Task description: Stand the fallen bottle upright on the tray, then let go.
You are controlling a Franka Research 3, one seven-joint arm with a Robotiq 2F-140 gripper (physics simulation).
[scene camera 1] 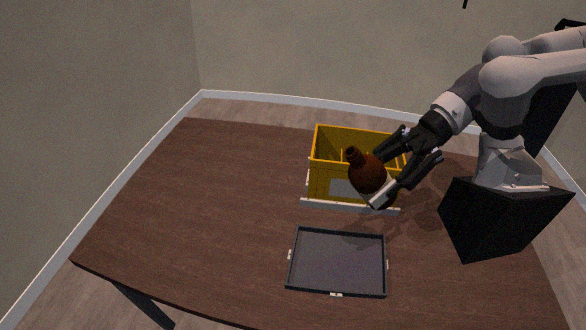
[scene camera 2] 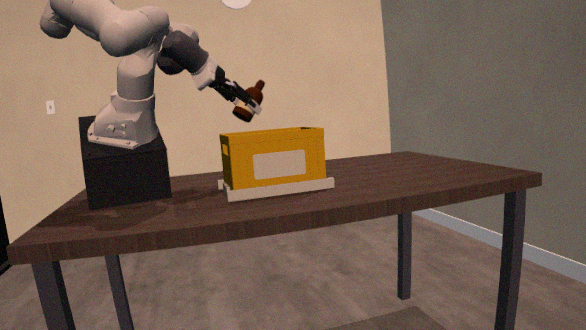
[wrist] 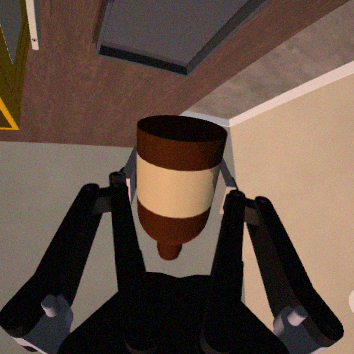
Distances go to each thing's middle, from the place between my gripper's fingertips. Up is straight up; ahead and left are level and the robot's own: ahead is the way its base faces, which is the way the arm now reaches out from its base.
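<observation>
Brown bottle (scene camera 1: 366, 173): my gripper 10 mm past it, 10 mm to the left of it, 30 mm below it.
</observation>
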